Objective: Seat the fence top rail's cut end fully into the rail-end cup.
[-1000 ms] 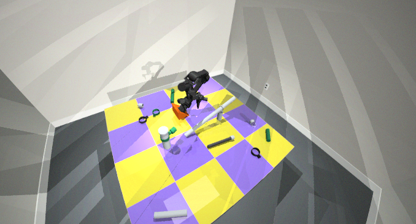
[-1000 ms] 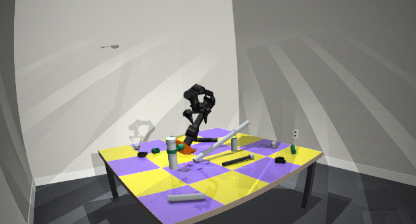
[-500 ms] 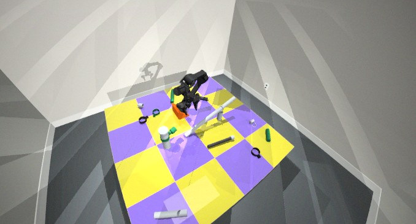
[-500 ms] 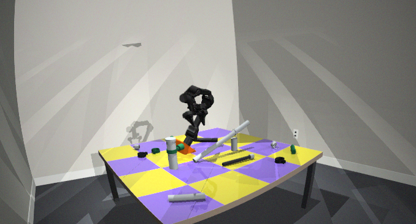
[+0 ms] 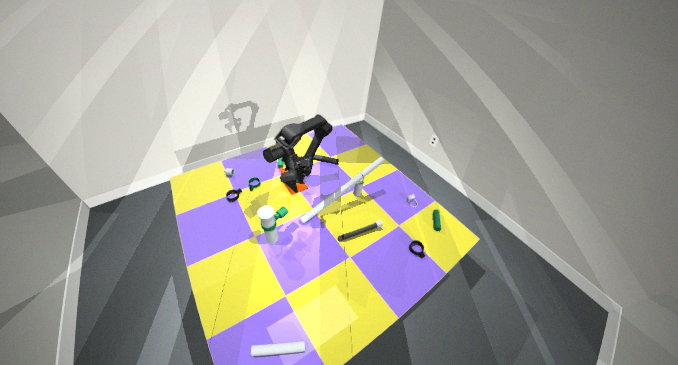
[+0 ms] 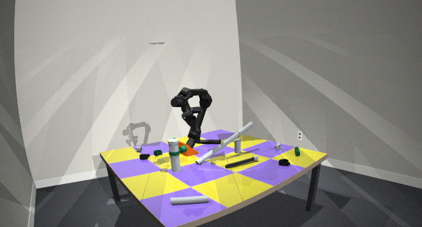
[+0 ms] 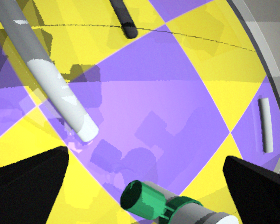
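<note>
My gripper tip is 12 cm above the green rail-end cup, 10 cm to the left of it and 1 cm past it. From my gripper tip the other things lie so: white tube: 44 cm ahead, 36 cm to the right, 23 cm below; then short post: 37 cm to the left, 14 cm below, 1 cm ahead.
</note>
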